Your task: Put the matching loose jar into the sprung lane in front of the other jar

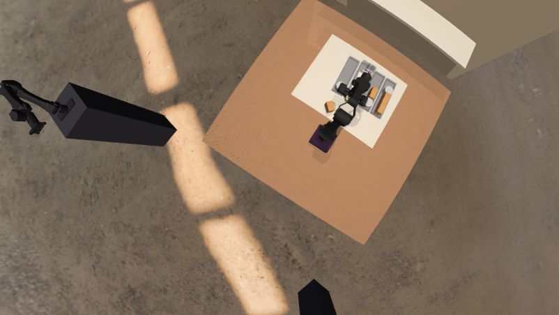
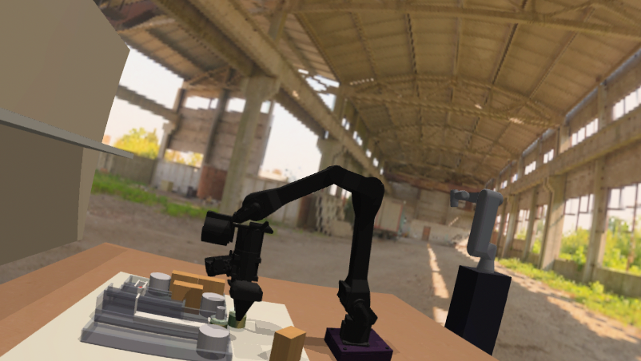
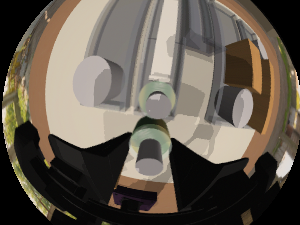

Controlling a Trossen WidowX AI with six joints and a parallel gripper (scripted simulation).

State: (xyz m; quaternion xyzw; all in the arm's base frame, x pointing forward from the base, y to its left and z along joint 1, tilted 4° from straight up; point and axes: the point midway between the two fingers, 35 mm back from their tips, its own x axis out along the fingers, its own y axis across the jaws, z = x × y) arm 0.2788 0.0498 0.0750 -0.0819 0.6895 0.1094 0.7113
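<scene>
Right now my gripper tip is 12 cm past the block, 5 cm to the right of it and 2 cm above it. Also, from my gripper tip: lane rack (19 cm ahead, 2 cm to the left, 4 cm below).
</scene>
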